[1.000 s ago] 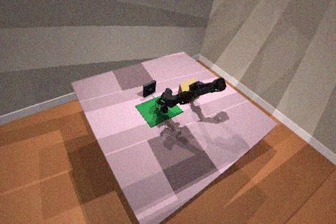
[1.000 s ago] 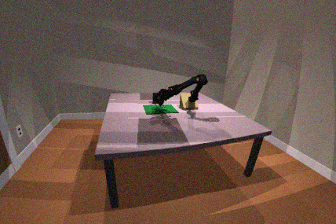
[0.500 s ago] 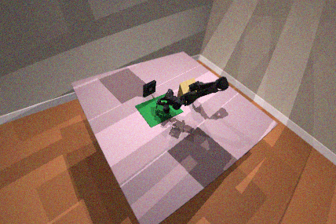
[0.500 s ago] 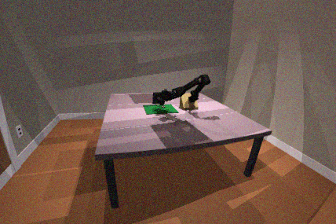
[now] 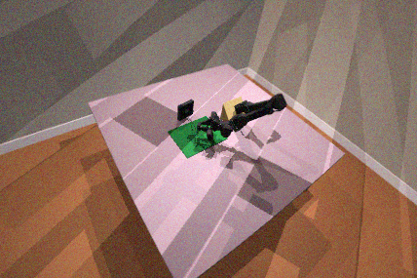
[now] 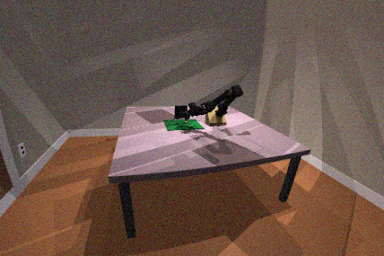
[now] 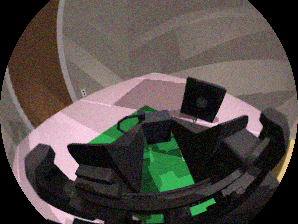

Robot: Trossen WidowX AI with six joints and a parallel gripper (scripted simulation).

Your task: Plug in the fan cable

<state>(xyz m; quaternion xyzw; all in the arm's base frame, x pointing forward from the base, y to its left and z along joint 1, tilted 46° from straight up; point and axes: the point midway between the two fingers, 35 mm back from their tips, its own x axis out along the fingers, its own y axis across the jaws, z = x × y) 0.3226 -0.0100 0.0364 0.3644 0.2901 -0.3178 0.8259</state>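
Right now the green board is 10 mm behind my gripper tip, 10 mm to the right of it and 110 mm below it. Also, from my gripper tip: four-pin header (50 mm behind, 40 mm to the right, 100 mm below); then dark plug (10 mm below); then black fan (40 mm behind, 190 mm to the right, 40 mm below).
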